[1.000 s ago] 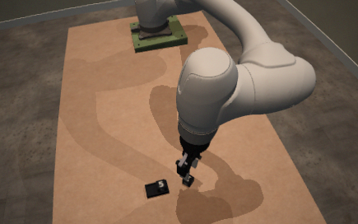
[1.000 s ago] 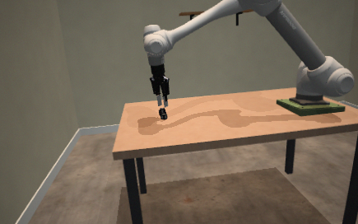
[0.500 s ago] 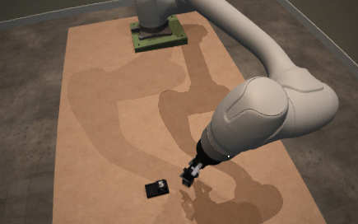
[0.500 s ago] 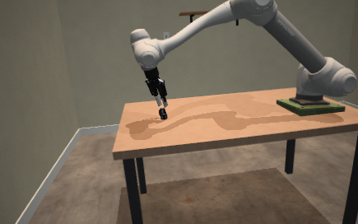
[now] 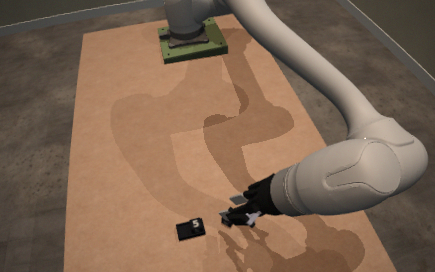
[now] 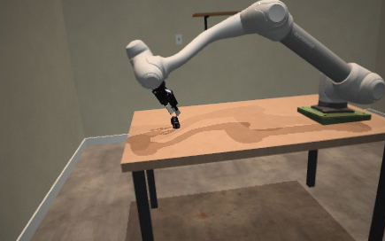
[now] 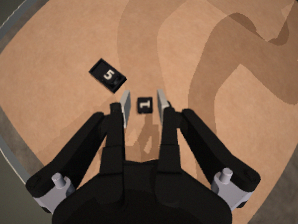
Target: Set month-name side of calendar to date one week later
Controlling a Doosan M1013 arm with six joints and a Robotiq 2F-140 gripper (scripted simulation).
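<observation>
The black cube is 10 mm behind my hand, 10 mm to the right of it and 90 mm below it.
</observation>
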